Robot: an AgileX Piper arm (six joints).
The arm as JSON. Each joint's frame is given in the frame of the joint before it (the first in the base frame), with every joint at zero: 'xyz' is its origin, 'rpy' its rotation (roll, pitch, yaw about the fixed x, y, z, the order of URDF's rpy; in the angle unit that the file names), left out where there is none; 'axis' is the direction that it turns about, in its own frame. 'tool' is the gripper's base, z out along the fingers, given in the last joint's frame.
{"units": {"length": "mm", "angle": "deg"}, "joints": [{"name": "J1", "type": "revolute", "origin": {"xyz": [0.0, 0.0, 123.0]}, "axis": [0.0, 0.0, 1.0]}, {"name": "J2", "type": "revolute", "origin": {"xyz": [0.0, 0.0, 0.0]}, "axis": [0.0, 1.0, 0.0]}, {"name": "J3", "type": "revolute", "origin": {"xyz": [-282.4, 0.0, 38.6]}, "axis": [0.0, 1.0, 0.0]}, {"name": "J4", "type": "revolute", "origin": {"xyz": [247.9, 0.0, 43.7]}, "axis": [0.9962, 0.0, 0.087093]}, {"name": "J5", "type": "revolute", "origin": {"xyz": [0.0, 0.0, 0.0]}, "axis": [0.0, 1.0, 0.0]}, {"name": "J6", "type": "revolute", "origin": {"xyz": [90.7, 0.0, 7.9]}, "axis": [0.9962, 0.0, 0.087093]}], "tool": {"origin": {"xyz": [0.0, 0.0, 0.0], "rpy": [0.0, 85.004, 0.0]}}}
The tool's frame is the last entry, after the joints.
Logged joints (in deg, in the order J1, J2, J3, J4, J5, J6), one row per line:
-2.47 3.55 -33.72 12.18 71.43 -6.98
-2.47 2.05 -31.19 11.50 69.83 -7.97
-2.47 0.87 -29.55 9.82 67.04 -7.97
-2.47 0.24 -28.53 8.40 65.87 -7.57
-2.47 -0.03 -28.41 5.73 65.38 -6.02
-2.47 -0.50 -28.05 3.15 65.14 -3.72
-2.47 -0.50 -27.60 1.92 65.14 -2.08
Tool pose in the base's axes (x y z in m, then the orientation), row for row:
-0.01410 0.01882 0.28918 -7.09 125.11 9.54
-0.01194 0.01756 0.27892 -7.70 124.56 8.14
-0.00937 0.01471 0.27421 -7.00 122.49 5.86
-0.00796 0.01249 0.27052 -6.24 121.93 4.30
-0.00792 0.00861 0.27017 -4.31 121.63 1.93
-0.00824 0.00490 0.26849 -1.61 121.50 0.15
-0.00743 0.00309 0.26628 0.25 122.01 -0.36
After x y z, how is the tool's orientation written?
As a rotation vector, in degrees.
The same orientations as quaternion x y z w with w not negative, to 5 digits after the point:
-0.05019 0.88572 0.06754 0.45653
-0.05463 0.88370 0.05775 0.46126
-0.05004 0.87568 0.04189 0.47846
-0.04471 0.87363 0.03081 0.48355
-0.03093 0.87278 0.01385 0.48693
-0.01156 0.87246 0.00108 0.48854
0.00179 0.87466 -0.00258 0.48473

